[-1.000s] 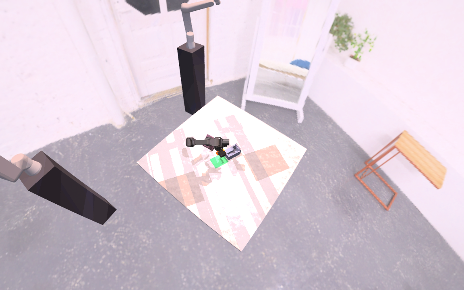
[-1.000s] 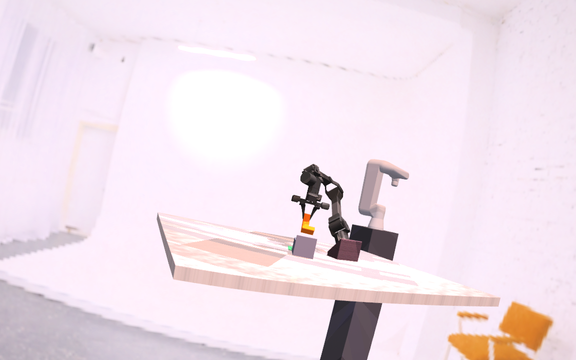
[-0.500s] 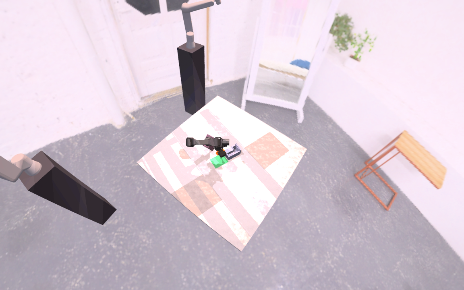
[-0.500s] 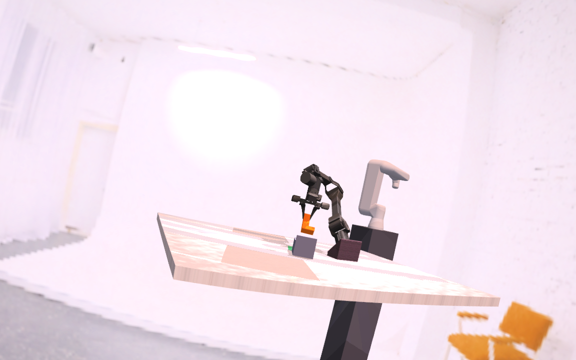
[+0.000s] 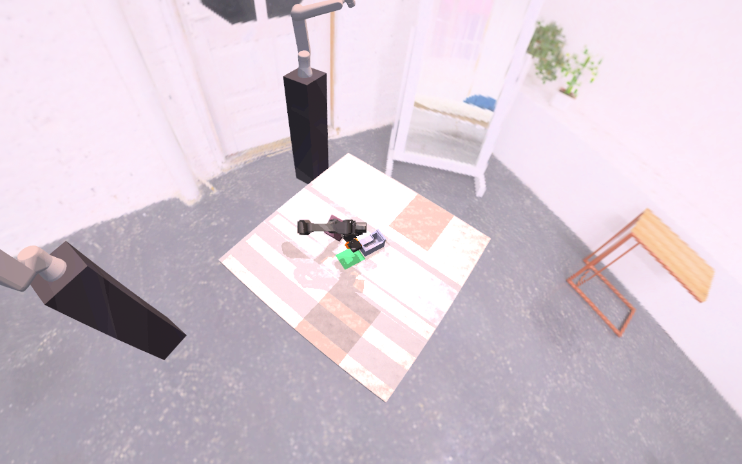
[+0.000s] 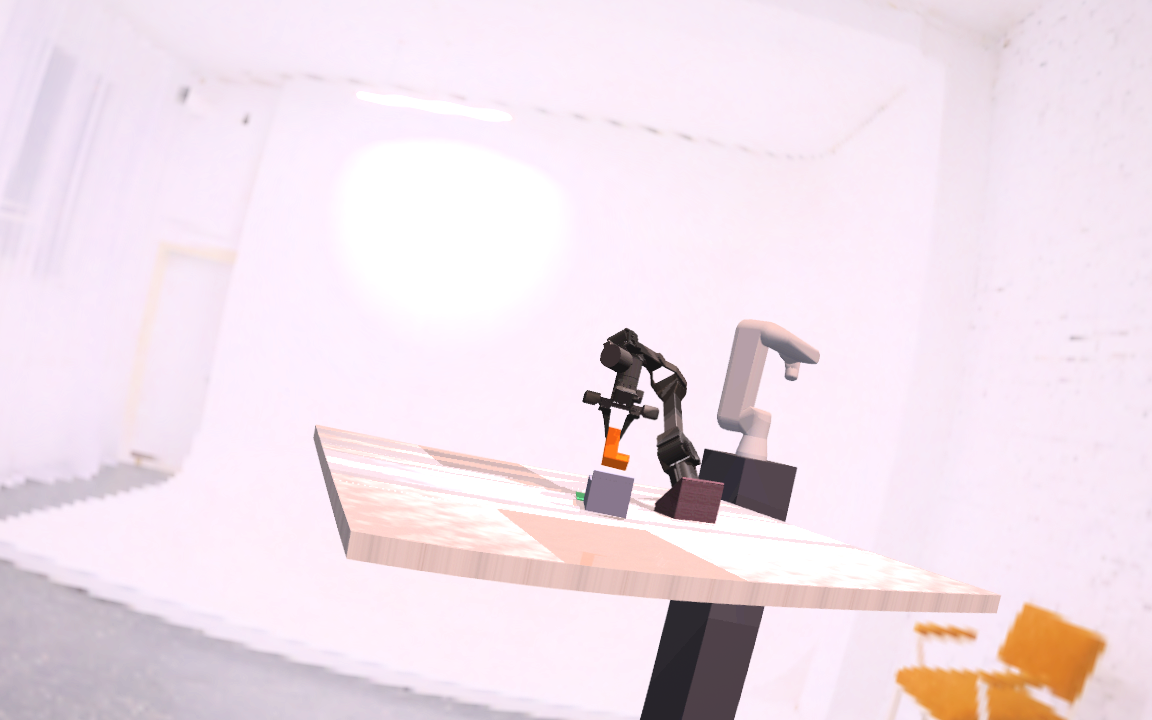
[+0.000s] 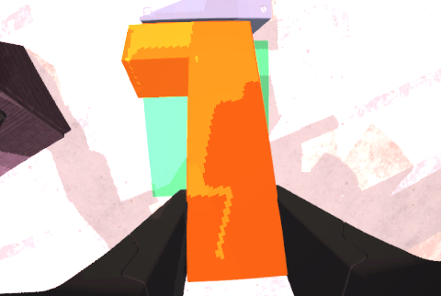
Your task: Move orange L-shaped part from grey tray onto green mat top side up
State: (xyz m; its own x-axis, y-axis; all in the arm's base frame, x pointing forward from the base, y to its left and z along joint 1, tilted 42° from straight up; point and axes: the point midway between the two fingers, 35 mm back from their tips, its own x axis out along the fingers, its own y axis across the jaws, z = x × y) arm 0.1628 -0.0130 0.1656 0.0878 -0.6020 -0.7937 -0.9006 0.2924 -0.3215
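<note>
Now: gripper tip 1 cm to the right of the green mat and 17 cm above it. The rest, counted from my gripper tip: orange L-shaped part 4 cm to the left, 3 cm below.
</note>
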